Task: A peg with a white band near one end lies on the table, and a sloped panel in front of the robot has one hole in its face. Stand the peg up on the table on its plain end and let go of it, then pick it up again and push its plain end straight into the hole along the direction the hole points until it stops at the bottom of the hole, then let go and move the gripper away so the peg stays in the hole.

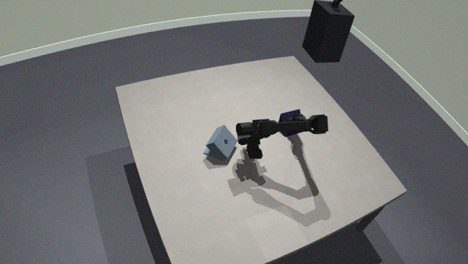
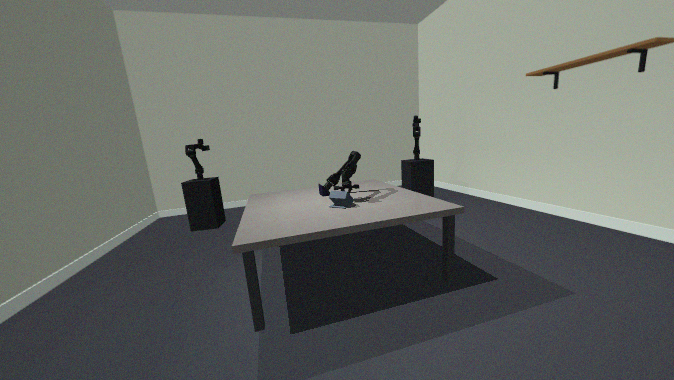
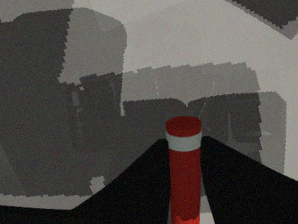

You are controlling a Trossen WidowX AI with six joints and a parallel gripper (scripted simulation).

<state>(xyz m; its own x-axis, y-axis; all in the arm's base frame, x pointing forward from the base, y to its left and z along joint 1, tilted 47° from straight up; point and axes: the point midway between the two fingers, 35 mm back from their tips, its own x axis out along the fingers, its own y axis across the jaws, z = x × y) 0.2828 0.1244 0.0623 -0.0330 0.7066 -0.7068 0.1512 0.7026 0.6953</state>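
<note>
The blue-grey sloped panel is 12 cm ahead of my gripper tip, 6 cm to the right of it and 4 cm above it. From my gripper tip the other things lie so: red peg: 1 cm behind.
</note>
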